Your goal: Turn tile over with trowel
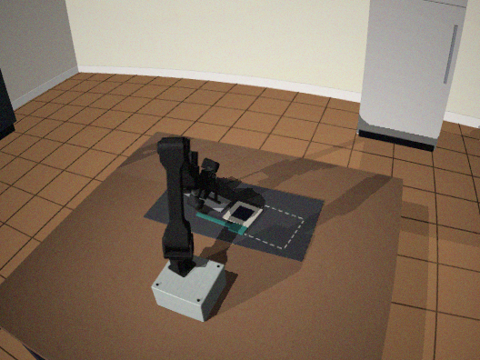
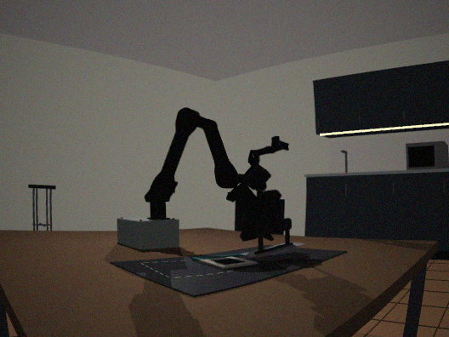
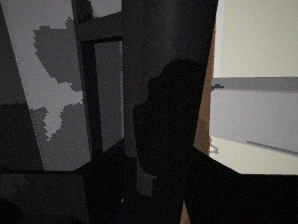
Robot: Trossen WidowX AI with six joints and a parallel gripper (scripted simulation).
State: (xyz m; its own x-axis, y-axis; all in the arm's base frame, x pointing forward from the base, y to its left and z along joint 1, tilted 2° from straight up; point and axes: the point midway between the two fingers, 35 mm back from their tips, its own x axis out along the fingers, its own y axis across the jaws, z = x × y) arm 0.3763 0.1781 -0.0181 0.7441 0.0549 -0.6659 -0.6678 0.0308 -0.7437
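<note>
The dark mat is 1 cm behind my gripper tip, 10 cm to the right of it and 9 cm below it. Also, from my gripper tip: teal trowel: 10 cm behind, 13 cm to the right, 6 cm below; then tan square tile: 2 cm behind, 15 cm to the right, 6 cm below.
</note>
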